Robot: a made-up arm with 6 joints.
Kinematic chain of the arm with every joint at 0, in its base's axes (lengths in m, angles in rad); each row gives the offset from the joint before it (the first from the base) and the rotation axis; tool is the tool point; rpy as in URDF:
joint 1: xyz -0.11 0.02 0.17 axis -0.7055 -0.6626 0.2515
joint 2: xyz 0 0.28 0.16 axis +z
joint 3: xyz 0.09 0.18 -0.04 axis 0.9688 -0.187 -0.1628
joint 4: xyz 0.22 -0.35 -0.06 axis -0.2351 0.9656 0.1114
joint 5: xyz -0.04 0 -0.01 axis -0.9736 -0.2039 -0.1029
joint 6: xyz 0 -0.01 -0.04 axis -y
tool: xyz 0.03 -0.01 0 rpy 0.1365 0.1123 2.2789
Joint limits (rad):
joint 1: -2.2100..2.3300
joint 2: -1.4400..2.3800
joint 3: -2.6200..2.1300
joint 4: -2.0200..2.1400
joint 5: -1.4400..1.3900
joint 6: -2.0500..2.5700
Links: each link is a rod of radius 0.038 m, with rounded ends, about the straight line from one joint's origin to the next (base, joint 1, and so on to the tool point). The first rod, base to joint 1, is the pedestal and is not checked.
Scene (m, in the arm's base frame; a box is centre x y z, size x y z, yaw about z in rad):
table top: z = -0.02
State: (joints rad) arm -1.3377 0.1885 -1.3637 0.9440 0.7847 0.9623
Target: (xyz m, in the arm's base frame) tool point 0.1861 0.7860 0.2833
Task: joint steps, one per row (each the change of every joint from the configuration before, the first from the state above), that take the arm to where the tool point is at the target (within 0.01 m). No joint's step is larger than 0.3 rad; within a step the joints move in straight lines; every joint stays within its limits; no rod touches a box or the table.
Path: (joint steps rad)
1: 0.2671 -0.0347 -0.1647 0.0126 0.0347 0.0316
2: 0.2672 -0.0346 -0.1648 0.0126 0.0347 0.0316
3: 0.2671 -0.0347 -0.1647 0.0125 0.0347 0.0316
4: 0.2672 -0.0346 -0.1648 0.0126 0.0347 0.0317
5: 0.2671 -0.0347 -0.1647 0.0126 0.0347 0.0316
6: 0.2672 -0.0347 -0.1647 0.0126 0.0347 0.0316
7: 0.2671 -0.0346 -0.1648 0.0126 0.0347 0.0316

